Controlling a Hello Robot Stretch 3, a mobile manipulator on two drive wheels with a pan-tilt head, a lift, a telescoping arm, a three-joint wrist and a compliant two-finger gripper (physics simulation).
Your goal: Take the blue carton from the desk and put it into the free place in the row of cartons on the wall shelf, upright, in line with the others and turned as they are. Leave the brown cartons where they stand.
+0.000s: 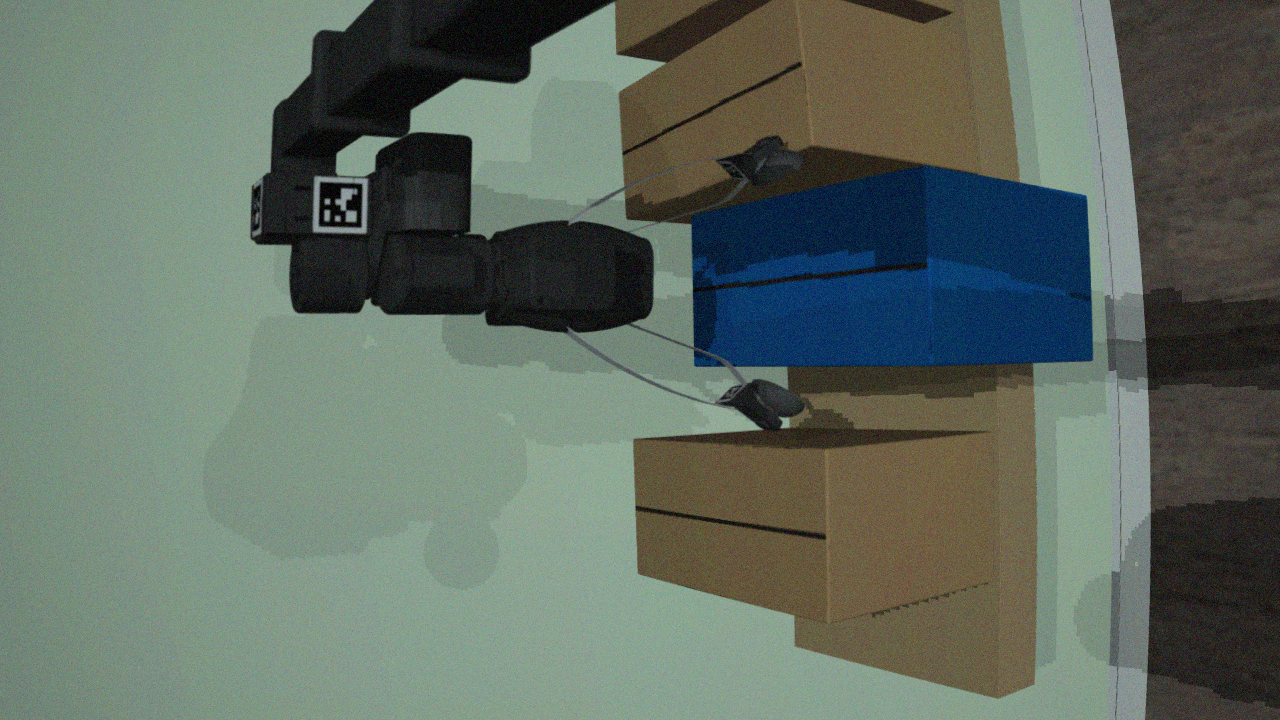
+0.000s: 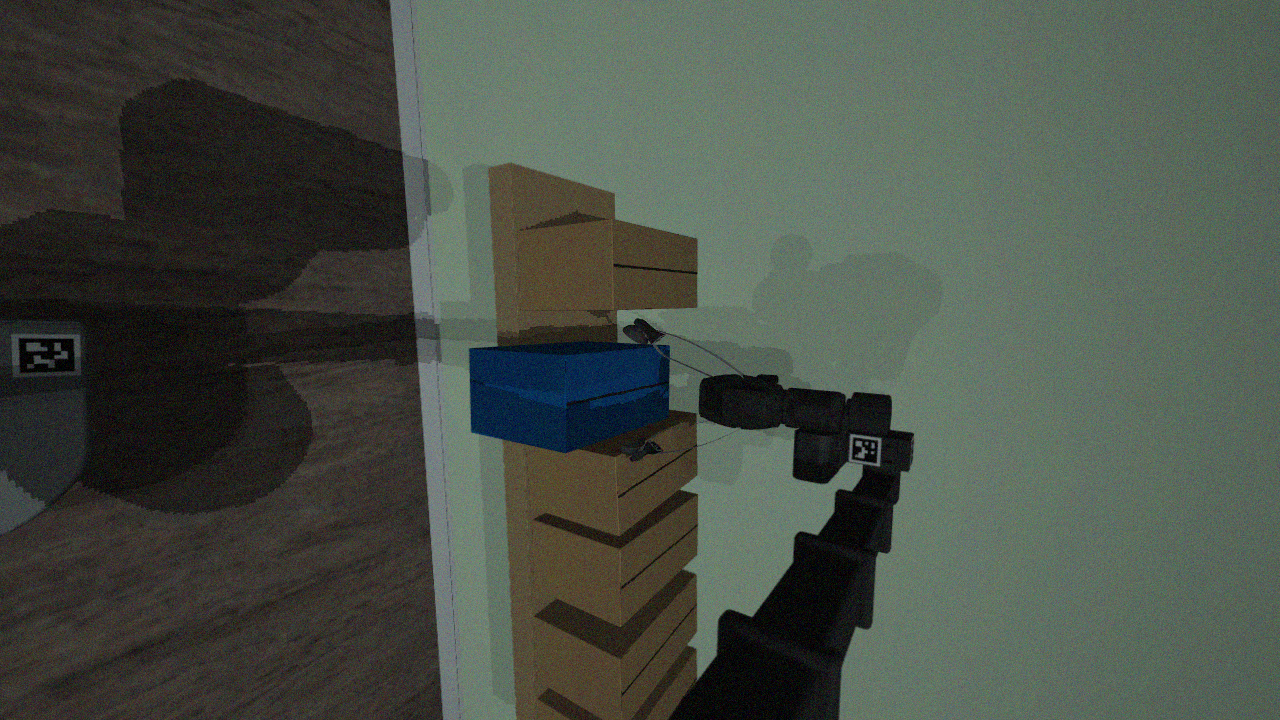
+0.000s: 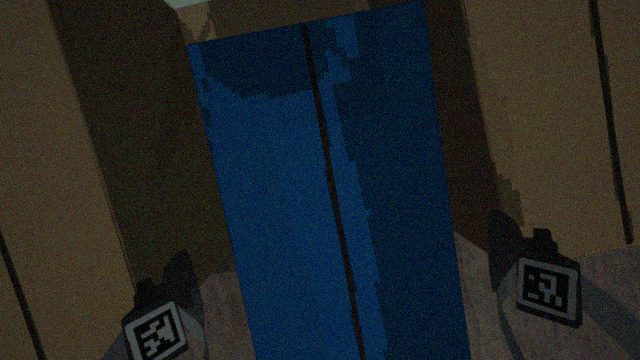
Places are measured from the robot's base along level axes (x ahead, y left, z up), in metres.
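Where they show: gripper, between the fingertips: (image 1: 798,283) (image 2: 623,389).
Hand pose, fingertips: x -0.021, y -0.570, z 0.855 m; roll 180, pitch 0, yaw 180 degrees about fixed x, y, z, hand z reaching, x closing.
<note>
Each offset is from my fingertips to the centre of the thing. "spot": to the spot under its first point. Level surfaces: height alone.
The blue carton @(dx -0.003, dy +0.001, dz -0.086 m) (image 1: 810,313) (image 2: 617,385) (image 3: 280,175) is in the gap of the row on the wall shelf @(spot: dx +0.210, dy +0.050, dz -0.195 m) (image 1: 1015,555) (image 2: 503,232). Its front juts past the shelf's front edge, out of line with the others, and it looks tipped forward. One brown carton @(dx +0.179, dy -0.084, dz -0.086 m) (image 1: 729,483) (image 2: 657,250) (image 3: 55,125) stands beyond a gap at the row's end. Another brown carton @(dx -0.137, dy -0.111, dz -0.086 m) (image 1: 877,80) (image 2: 572,488) (image 3: 545,125) is close on its other side. My gripper (image 1: 762,282) (image 2: 642,390) (image 3: 339,256) is open, its fingertips on either side of the blue carton, apart from it. Its lower contact with the shelf is hidden.
More brown cartons @(dx -0.284, dy -0.126, dz -0.086 m) (image 2: 577,564) continue the row on the arm's side. My arm (image 1: 358,89) (image 2: 796,591) reaches along the green wall (image 1: 134,447) (image 2: 1074,223). The wooden floor @(dz -0.855 m) (image 1: 1208,179) (image 2: 340,582) lies below the shelf.
</note>
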